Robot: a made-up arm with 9 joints. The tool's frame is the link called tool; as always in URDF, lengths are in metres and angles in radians. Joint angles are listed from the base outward.
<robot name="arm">
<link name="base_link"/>
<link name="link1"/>
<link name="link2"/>
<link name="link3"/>
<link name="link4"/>
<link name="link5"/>
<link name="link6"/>
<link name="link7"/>
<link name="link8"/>
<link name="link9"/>
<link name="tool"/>
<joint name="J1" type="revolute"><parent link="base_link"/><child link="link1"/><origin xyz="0 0 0.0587" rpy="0 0 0"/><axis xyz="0 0 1"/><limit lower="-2.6" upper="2.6"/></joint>
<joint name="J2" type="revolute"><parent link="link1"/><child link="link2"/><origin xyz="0.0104 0.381 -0.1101" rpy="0 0 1.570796"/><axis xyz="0 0 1"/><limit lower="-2.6" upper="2.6"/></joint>
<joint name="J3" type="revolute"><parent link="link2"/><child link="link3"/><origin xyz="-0.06 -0.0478 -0.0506" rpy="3.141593 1.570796 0"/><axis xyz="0 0 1"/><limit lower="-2.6" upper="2.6"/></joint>
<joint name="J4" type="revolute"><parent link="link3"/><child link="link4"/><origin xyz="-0.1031 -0.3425 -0.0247" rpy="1.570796 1.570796 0"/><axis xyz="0 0 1"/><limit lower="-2.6" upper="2.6"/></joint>
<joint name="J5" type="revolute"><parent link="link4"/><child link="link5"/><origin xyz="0.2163 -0.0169 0.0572" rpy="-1.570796 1.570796 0"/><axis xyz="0 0 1"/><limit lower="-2.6" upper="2.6"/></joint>
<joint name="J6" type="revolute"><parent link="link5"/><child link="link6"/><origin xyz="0.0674 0.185 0.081" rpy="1.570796 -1.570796 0"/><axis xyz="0 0 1"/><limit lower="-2.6" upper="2.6"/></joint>
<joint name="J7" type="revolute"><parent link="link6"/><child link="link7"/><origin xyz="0.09 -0.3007 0.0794" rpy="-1.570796 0 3.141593"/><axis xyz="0 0 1"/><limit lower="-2.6" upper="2.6"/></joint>
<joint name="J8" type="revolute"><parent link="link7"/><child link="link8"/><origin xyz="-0.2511 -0.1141 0.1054" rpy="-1.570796 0 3.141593"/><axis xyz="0 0 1"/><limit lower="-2.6" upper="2.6"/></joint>
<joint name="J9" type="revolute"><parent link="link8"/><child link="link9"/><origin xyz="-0.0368 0.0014 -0.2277" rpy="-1.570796 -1.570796 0"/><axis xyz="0 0 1"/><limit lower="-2.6" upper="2.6"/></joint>
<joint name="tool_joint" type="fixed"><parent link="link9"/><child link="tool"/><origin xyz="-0.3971 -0.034 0.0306" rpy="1.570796 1.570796 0"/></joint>
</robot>
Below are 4 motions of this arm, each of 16 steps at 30 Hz.
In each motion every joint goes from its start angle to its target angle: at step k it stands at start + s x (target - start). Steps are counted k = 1, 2, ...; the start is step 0. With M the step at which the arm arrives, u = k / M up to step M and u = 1 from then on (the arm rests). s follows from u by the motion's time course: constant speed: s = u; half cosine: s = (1 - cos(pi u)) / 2; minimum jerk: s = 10 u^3 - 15 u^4 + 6 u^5.
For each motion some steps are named. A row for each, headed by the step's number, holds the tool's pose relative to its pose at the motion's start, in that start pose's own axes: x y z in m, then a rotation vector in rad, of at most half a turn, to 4 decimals.
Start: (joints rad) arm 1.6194 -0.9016 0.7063 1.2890 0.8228 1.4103 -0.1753 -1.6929 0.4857
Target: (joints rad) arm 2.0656 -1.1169 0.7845 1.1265 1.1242 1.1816 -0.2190 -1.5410 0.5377
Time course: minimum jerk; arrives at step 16
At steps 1, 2, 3, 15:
1: -0.0004 0.0005 -0.0005 0.0004 0.0003 -0.0007
2: -0.0031 0.0035 -0.0036 0.0028 0.0024 -0.0054
3: -0.0093 0.0105 -0.0107 0.0084 0.0073 -0.0163
15: -0.1516 0.2351 -0.1624 0.1523 0.2073 -0.2903

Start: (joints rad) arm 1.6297 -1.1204 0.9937 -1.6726 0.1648 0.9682 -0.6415 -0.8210 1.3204
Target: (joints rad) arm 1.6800 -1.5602 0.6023 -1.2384 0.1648 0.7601 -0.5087 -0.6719 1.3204
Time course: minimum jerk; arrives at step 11
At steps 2, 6, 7, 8, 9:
2: 0.0051 0.0011 0.0014 -0.0311 0.0320 -0.0010
6: 0.0647 0.0081 0.0053 -0.3868 0.4173 -0.0298
7: 0.0809 0.0073 0.0033 -0.4841 0.5304 -0.0436
8: 0.0934 0.0054 0.0012 -0.5599 0.6215 -0.0563
9: 0.1013 0.0037 -0.0003 -0.6085 0.6813 -0.0653

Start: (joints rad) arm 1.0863 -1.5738 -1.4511 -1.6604 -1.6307 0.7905 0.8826 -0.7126 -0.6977
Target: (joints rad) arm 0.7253 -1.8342 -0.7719 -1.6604 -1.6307 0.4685 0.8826 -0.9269 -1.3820
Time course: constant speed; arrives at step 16
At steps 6, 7, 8, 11, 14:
6: 0.1247 0.1221 -0.2477 0.3521 0.1853 0.4083
7: 0.1338 0.1491 -0.2872 0.4089 0.2270 0.4715
8: 0.1390 0.1769 -0.3257 0.4647 0.2719 0.5331
11: 0.1310 0.2603 -0.4338 0.6249 0.4260 0.7062
14: 0.0890 0.3329 -0.5275 0.7705 0.6093 0.8589

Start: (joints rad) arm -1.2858 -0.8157 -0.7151 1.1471 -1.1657 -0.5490 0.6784 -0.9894 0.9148
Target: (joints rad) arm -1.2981 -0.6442 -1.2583 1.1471 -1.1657 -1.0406 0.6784 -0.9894 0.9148
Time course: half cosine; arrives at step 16
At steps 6, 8, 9, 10, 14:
6: 0.0013 0.0542 0.0305 0.1977 0.0033 -0.0072
8: 0.0019 0.0857 0.0564 0.3161 0.0147 -0.0227
9: 0.0023 0.1008 0.0716 0.3749 0.0232 -0.0339
10: 0.0030 0.1147 0.0872 0.4301 0.0330 -0.0466
14: 0.0072 0.1504 0.1372 0.5819 0.0704 -0.0948

